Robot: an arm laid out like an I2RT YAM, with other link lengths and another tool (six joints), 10 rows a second.
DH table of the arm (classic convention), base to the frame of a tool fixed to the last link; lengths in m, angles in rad. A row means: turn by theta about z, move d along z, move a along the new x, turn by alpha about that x. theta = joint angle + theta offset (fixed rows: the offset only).
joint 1: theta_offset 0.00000; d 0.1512; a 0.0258; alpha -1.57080
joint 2: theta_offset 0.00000; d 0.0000; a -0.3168; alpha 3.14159
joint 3: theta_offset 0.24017; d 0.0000; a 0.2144; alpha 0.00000
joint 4: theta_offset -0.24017; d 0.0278; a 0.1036; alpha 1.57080
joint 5: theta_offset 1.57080; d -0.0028; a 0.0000; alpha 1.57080
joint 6: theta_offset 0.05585; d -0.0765; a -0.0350; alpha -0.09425
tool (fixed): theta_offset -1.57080; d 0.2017; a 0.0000; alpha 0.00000
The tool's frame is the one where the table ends.
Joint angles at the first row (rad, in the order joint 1, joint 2, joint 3, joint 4, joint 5, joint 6):
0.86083, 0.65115, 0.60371, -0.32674, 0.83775, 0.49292
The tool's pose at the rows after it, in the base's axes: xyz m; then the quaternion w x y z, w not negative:
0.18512 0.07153 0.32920 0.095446 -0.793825 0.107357 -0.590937
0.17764 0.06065 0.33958 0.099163 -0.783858 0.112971 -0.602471
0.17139 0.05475 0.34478 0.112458 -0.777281 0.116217 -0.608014
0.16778 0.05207 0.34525 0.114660 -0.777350 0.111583 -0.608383
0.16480 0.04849 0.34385 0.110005 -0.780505 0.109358 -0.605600
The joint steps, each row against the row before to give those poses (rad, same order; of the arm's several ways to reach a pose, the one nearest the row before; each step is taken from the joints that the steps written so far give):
0.00143, -0.06343, 0.03993, -0.02753, 0.00428, -0.03538
0.00014, -0.05241, 0.02744, -0.03793, 0.01273, -0.01789
-0.00104, -0.04088, 0.00967, -0.01877, -0.00953, -0.00082
-0.00019, -0.01873, 0.00713, -0.02049, -0.00909, -0.00777
0.00062, -0.01146, 0.01303, -0.03820, 0.00144, 0.00057

